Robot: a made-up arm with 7 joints.
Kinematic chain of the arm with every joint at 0, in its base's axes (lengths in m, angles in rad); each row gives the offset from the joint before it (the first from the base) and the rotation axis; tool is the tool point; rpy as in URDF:
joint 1: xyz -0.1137 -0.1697 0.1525 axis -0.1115 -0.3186 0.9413
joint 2: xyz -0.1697 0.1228 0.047 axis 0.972 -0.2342 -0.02
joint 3: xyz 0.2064 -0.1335 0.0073 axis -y
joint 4: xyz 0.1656 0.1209 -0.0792 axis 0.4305 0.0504 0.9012
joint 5: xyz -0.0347 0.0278 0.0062 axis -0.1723 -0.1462 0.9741
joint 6: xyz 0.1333 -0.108 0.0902 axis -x
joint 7: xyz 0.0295 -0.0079 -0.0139 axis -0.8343 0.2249 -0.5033
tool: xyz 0.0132 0.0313 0.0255 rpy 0 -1.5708 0
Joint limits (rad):
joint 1: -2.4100..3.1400
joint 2: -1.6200..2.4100
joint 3: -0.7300..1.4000
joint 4: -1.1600..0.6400
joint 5: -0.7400..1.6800
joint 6: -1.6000..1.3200
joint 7: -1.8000..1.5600
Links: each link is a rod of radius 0.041 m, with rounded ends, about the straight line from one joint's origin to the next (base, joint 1, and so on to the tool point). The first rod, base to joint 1, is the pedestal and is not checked.
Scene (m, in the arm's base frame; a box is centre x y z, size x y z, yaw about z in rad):
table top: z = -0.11
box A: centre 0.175 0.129 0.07 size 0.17 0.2 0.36 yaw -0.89
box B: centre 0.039 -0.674 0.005 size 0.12 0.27 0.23 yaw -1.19
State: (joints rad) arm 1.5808 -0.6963 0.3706 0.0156 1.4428 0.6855 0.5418
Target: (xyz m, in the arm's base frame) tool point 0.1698 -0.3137 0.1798
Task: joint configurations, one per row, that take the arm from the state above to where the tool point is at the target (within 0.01 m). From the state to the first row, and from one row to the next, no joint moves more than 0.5 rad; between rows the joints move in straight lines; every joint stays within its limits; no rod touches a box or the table.
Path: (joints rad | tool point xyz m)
1: 1.3086 -0.4419 0.4039 0.0473 1.4129 0.2284 0.6536 | -0.3658 0.1533 0.1248
2: 1.0363 -0.1875 0.4372 0.0789 1.3829 -0.2287 0.7654 | -0.3068 0.1884 0.2368
3: 0.7641 0.0669 0.4705 0.1106 1.3530 -0.6858 0.8772 | -0.2153 0.1850 0.3445
4: 0.4918 0.3213 0.5039 0.1422 1.3230 -1.1429 0.9889 | -0.1128 0.1318 0.4330
5: 0.2196 0.5756 0.5372 0.1739 1.2931 -1.6000 1.1007 | -0.0271 0.0310 0.4909
6: -0.1900 0.3739 0.3412 -0.0976 0.8682 -1.3653 1.2155 | 0.2255 -0.0701 0.4061
7: -0.5995 0.1722 0.1452 -0.3691 0.4434 -1.1305 1.3304 | 0.2672 -0.2965 0.2294
8: -1.0091 -0.0296 -0.0508 -0.6407 0.0185 -0.8958 1.4452 | 0.0803 -0.4312 0.1160
9: -1.4187 -0.2313 -0.2468 -0.9122 -0.4063 -0.6610 1.5600 | -0.0966 -0.3796 0.1340
10: -1.0229 -0.5785 -0.3676 -0.9741 -0.1045 -0.2935 1.4655 | -0.0005 -0.3913 0.1192
11: -0.6271 -0.9256 -0.4884 -1.0361 0.1974 0.0740 1.3711 | 0.0798 -0.3673 0.1109
12: -0.2313 -1.2728 -0.6092 -1.0980 0.4992 0.4415 1.2766 | 0.1336 -0.3378 0.1243
13: 0.1644 -1.6200 -0.7300 -1.1600 0.8010 0.8090 1.1821 | 0.1698 -0.3137 0.1798

